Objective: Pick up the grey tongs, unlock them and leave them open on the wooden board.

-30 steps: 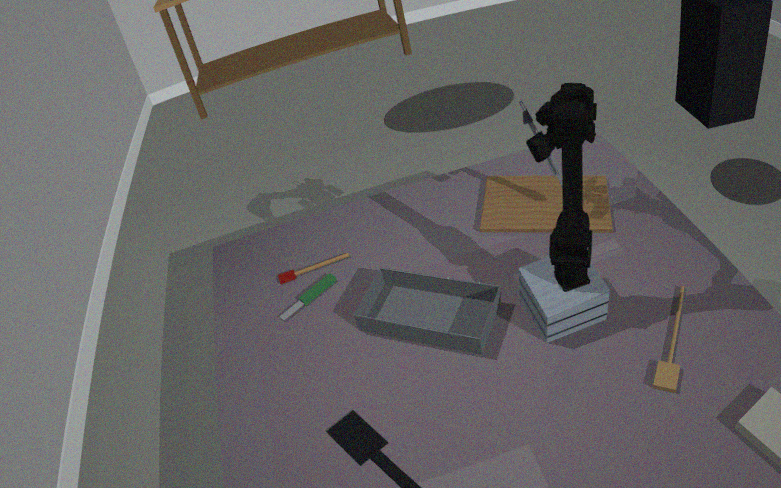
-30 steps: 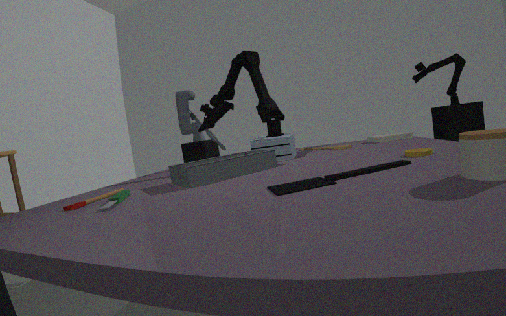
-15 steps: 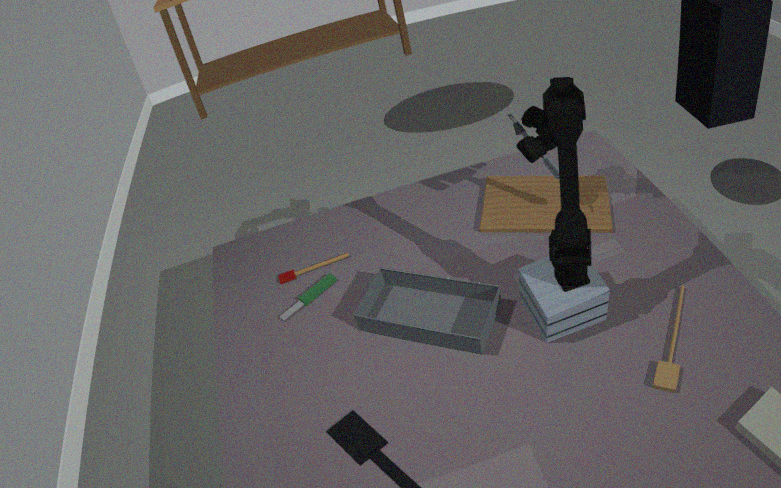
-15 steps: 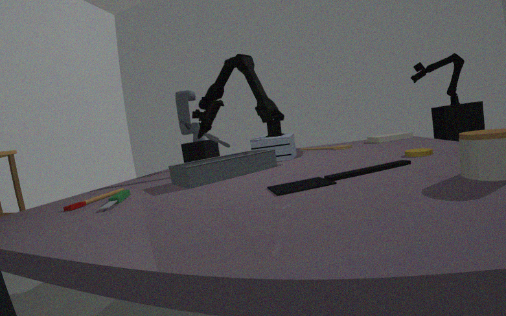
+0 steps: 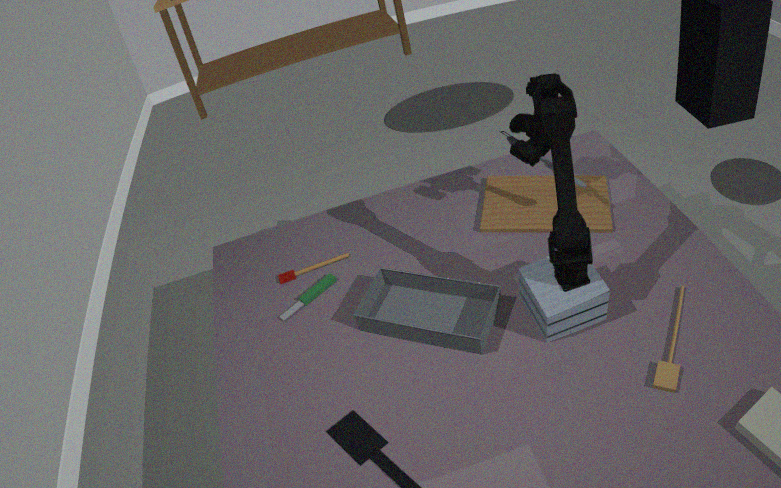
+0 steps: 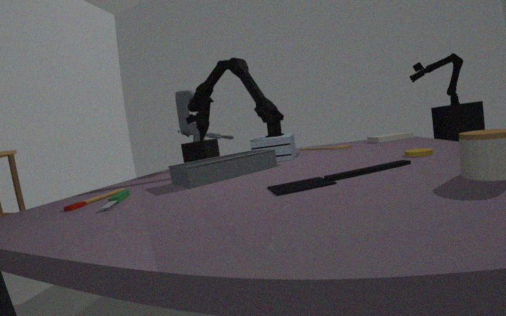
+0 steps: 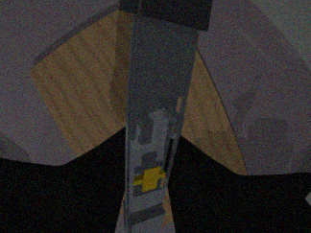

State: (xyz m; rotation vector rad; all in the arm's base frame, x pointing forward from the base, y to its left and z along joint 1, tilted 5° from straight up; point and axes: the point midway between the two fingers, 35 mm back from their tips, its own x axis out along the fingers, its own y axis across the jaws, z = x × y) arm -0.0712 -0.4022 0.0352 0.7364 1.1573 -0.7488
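My gripper tip is 12 cm above the wooden board, 3 cm to the right of it and 2 cm past it. Round my gripper tip: yellow lock piece (3 cm above, 1 cm to the left, 1 cm behind); green-handled tool (68 cm ahead, 17 cm to the left, 12 cm below); grey roasting tin (38 cm ahead, 32 cm to the left, 10 cm below).
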